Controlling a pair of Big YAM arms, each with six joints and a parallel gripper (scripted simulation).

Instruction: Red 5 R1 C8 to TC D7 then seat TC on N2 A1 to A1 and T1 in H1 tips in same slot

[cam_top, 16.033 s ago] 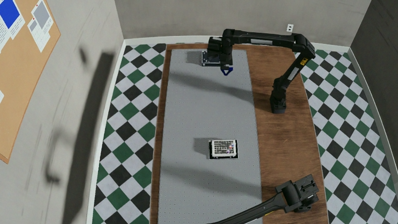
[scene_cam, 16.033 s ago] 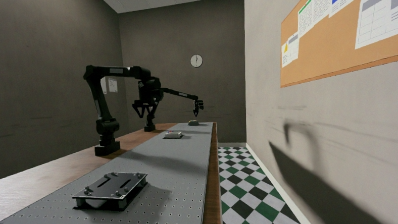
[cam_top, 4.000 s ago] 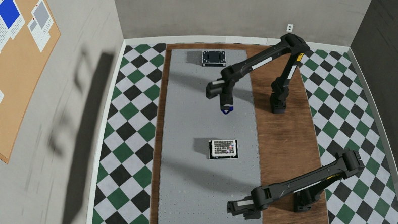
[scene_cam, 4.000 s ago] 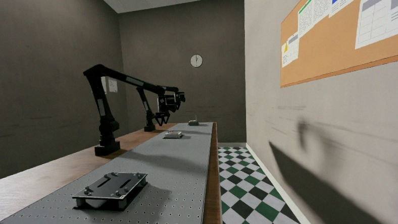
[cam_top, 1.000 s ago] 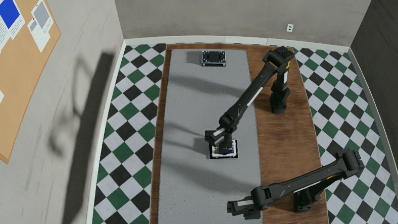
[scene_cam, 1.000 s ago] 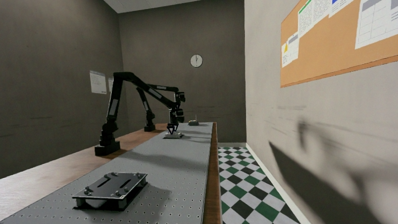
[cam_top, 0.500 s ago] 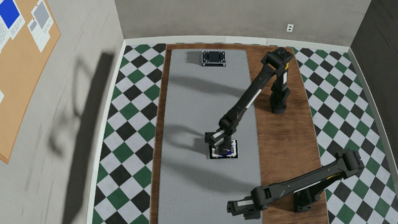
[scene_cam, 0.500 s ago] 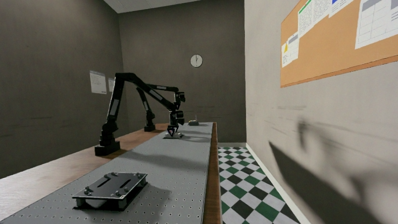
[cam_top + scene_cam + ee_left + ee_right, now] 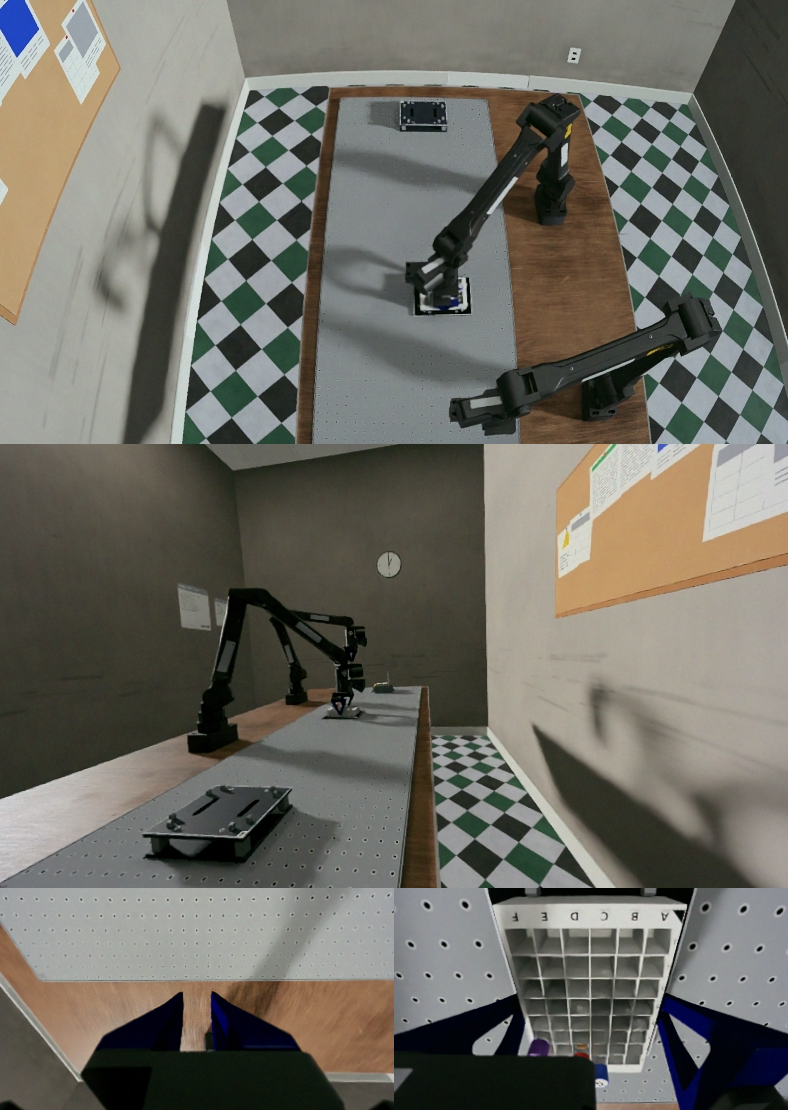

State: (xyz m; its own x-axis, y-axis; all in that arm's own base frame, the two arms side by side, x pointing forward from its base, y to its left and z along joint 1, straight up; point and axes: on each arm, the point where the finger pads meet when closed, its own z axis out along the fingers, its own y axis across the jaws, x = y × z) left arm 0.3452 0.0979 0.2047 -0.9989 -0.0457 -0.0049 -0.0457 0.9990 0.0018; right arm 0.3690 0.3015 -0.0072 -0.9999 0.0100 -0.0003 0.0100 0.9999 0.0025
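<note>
Now: right hand right at the white well rack. Round my right hand: black raised nest: 69 cm to the right, 4 cm behind, 1 cm above.
</note>
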